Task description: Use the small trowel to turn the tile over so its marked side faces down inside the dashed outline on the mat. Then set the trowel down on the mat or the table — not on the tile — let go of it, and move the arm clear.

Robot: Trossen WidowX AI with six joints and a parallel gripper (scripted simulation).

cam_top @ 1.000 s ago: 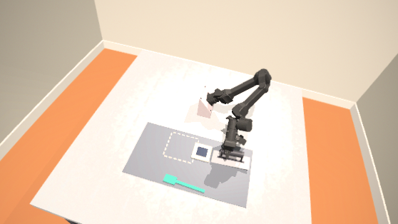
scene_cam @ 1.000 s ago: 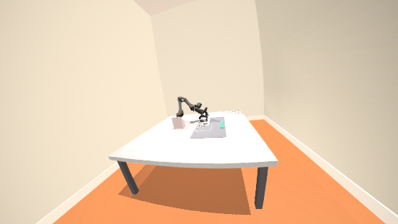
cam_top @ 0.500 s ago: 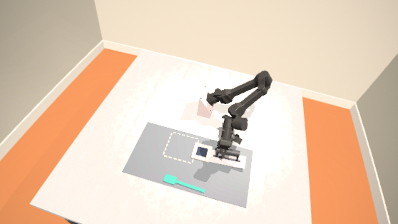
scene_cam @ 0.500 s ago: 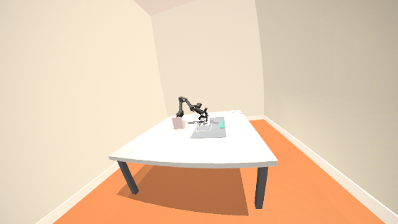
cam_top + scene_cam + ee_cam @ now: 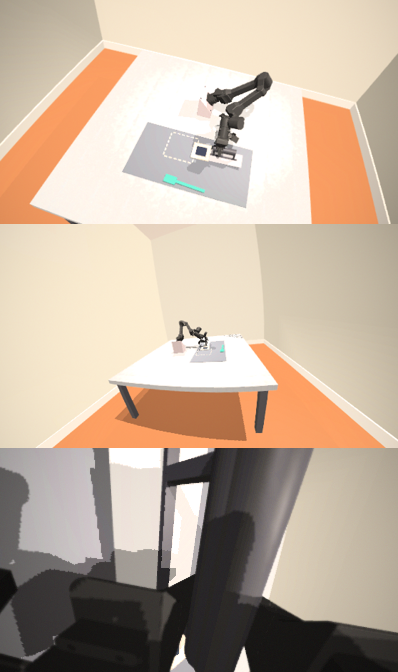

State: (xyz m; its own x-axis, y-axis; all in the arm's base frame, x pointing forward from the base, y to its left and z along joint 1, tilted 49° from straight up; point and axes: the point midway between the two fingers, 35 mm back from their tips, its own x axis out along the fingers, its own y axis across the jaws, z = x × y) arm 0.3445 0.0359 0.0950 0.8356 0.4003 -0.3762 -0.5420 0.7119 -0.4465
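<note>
The white tile is 100 mm to the right of my gripper tip, 50 mm below it and 40 mm behind it. The rest, counted from my gripper tip: teal trowel (180 mm to the right, 160 mm ahead, 50 mm below); grey mat (140 mm to the right, 70 mm below, 20 mm ahead).
</note>
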